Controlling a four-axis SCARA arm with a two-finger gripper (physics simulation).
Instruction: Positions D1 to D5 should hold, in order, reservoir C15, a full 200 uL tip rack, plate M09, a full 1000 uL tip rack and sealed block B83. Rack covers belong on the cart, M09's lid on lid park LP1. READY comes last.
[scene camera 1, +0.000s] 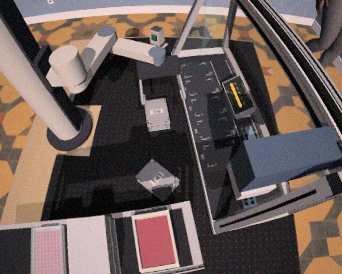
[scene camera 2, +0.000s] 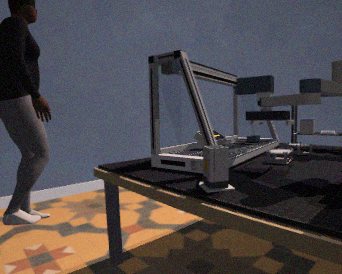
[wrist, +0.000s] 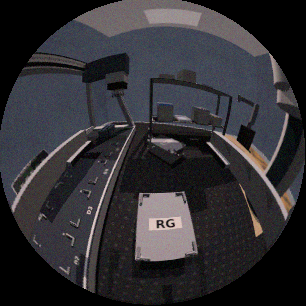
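Note:
My gripper (scene camera 1: 162, 99) (scene camera 2: 268, 123) (wrist: 147, 134) is open and empty, its two long fingers wide apart. It hangs above the table beside the liquid handler's deck (scene camera 1: 202, 112) (wrist: 75, 210). The grey stand RG (scene camera 1: 158, 119) (wrist: 166, 242) is bare; in the wrist view it lies low between and ahead of the fingers. The lid park LP1 (scene camera 1: 150, 172) (wrist: 169, 146) is a tilted-looking grey stand turned at an angle, with no lid visible on it. The deck brackets near labels D2 and D3 hold no labware. Reservoir C15, plate M09 and block B83 cannot be identified by label.
A shelf unit (wrist: 151, 110) carries boxes, including a blue-topped box (wrist: 165, 111). A pink gridded rack (scene camera 1: 48, 250) and a red-topped item (scene camera 1: 156, 242) show nearby. A screen (scene camera 1: 236, 96), a blue gantry head (scene camera 1: 290, 157) and a small device (scene camera 1: 156, 36) (scene camera 2: 216, 165) stand around the deck.

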